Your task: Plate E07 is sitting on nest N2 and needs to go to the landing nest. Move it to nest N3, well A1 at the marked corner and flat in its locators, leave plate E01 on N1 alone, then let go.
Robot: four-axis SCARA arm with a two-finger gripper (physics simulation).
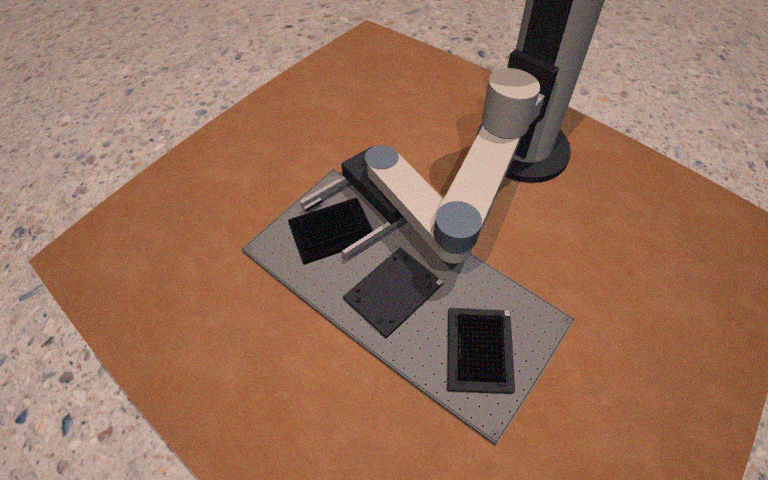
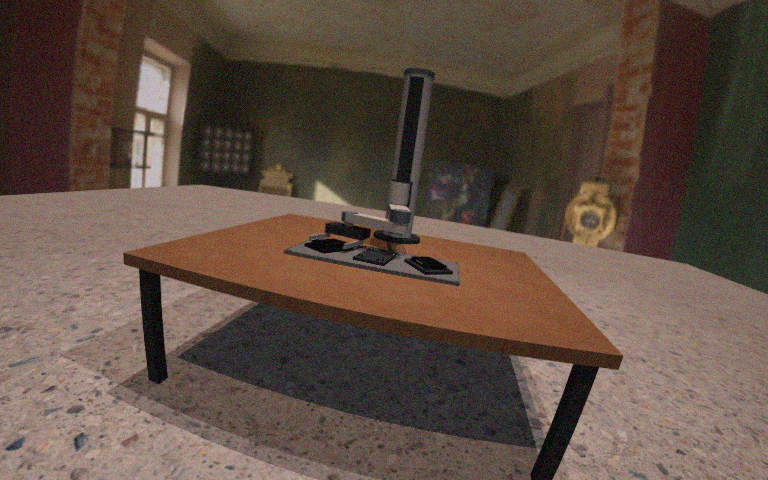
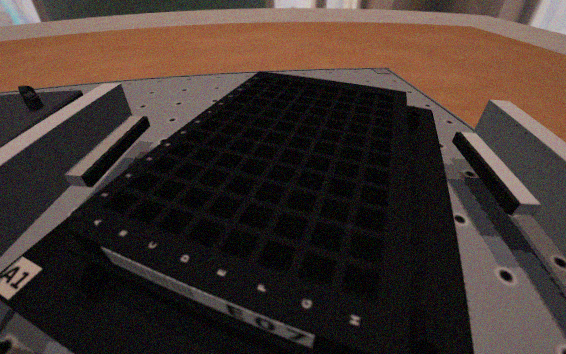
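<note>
Black plate E07 (image 1: 329,228) (image 2: 326,245) (image 3: 260,175) sits on dark nest N2 (image 3: 440,250), with well row A toward the nest's A1 label (image 3: 20,277). My gripper (image 1: 323,228) (image 2: 328,242) (image 3: 298,109) is open, one finger on each side of the plate with gaps; its fingers look slightly turned relative to the plate. Finger shadows fall on the board. Nest N3 (image 1: 390,294) (image 2: 374,256) (image 3: 55,102) is bare in the middle, a white tag (image 1: 439,281) at its right corner. Plate E01 (image 1: 481,348) (image 2: 428,264) sits on nest N1 (image 1: 481,387).
The nests stand on a grey perforated board (image 1: 419,345) (image 2: 447,278) on the brown table (image 1: 198,311) (image 2: 254,271). The arm's column (image 1: 574,67) (image 2: 421,141) rises behind the board. The arm's elbow (image 1: 457,223) hangs over the board's back edge, beside N3.
</note>
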